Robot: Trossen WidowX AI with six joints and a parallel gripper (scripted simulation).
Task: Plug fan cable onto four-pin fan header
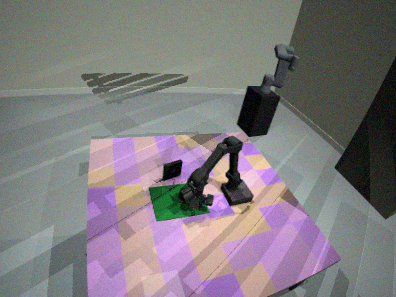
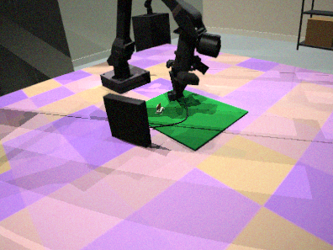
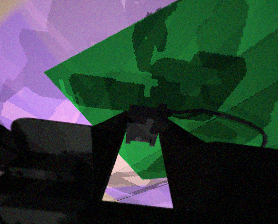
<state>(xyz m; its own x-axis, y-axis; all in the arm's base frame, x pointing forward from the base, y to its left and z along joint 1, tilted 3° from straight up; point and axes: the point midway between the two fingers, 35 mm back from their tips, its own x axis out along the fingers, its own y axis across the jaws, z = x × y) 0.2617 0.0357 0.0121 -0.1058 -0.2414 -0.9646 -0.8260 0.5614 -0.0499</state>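
My gripper tip is now 10 mm short of the white four-pin header, 100 mm to the left of it and 20 mm above it. Also, from my gripper tip: dark plug (10 mm behind, 10 mm to the right); then black fan block (50 mm ahead, 240 mm to the right, 40 mm above); then green board (80 mm ahead, 60 mm to the right, 30 mm below).
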